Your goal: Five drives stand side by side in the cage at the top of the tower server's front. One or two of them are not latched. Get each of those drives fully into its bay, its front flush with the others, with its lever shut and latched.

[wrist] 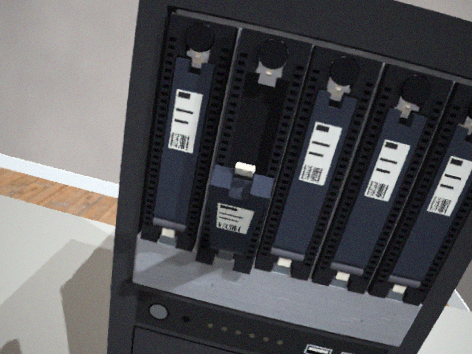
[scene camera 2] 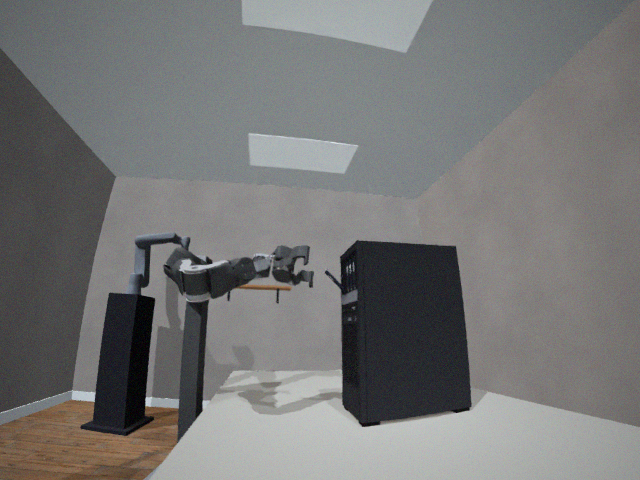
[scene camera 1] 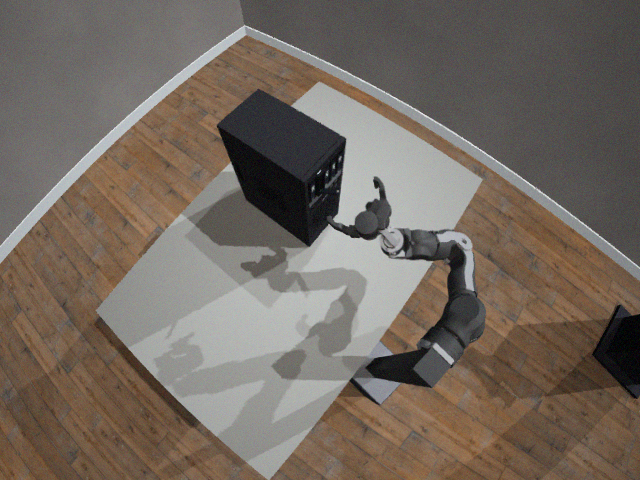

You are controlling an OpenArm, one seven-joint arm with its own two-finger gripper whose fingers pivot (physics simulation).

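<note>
The black tower server (scene camera 1: 281,139) (scene camera 2: 413,330) (wrist: 125,200) stands upright. In the wrist view, the second drive from the left (wrist: 257,122) has its lever (wrist: 234,218) (scene camera 2: 334,279) swung out and down from its dark front. The lower end of that drive looks roughly in line with its neighbours; its exact depth is hard to tell. The first drive (wrist: 175,175), third drive (wrist: 300,215), fourth drive (wrist: 360,225) and fifth drive (wrist: 420,245) have levers lying shut; the fifth is partly cut off. My gripper (scene camera 1: 354,200) (scene camera 2: 310,266) is wide open and empty, in front of the cage, apart from the lever.
The tower stands on a pale table (scene camera 1: 413,149) (scene camera 2: 516,439). A silver ledge (wrist: 275,305) runs below the drives, above a panel with a round button (wrist: 159,311). Another grey arm (scene camera 2: 140,258) stands on a black pedestal (scene camera 2: 121,356) behind mine. An orange-topped shelf (scene camera 2: 268,287) is on the back wall.
</note>
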